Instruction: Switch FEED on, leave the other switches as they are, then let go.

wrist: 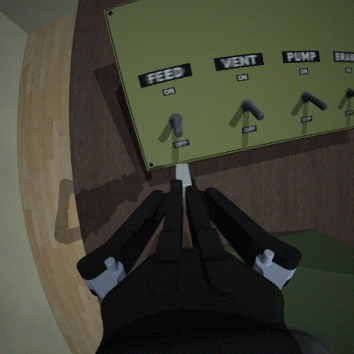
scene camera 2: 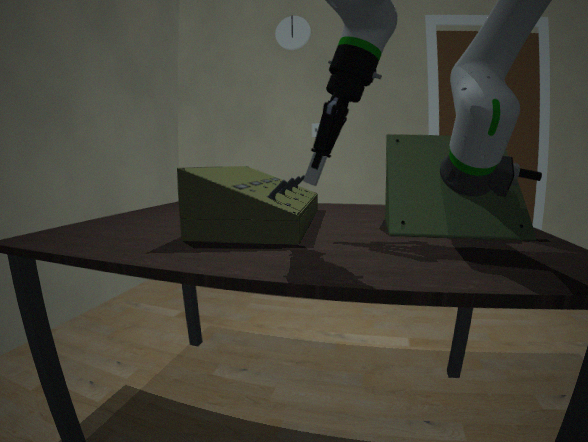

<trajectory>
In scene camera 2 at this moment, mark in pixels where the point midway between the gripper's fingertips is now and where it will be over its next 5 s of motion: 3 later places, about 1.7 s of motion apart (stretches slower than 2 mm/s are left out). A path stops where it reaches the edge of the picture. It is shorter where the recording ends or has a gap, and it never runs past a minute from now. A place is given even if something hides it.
My gripper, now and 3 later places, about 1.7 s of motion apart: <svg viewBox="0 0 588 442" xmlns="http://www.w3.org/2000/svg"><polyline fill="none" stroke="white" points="309,183 300,176 298,176 282,175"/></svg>
</trajectory>
